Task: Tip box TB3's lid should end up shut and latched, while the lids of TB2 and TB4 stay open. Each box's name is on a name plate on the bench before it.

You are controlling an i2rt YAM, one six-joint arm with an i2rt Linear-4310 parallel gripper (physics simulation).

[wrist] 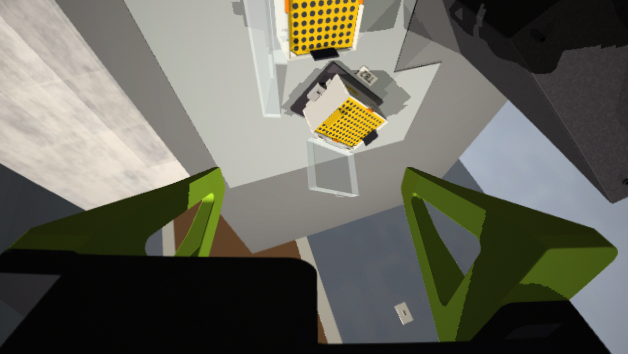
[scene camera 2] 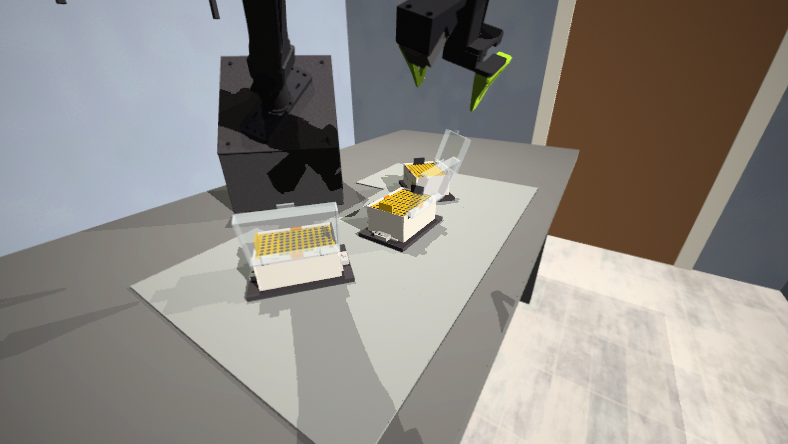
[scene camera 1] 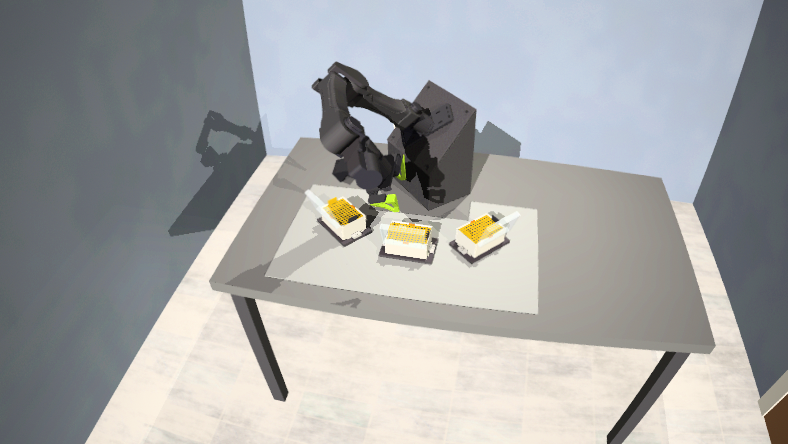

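Note:
Three white tip boxes with yellow racks all have clear lids standing open. TB2 is the right box in scene camera 1; its name plate reads in the wrist view and its lid is up. The middle box has its lid raised on the side away from the robot base. The left box has its lid up. TB3's and TB4's plates cannot be read. My gripper is open, empty, high above the bench.
The dark robot base block stands behind the boxes, near the blue wall. The boxes sit on dark bases on a pale mat on the grey table. The raised lids rise above the box rims.

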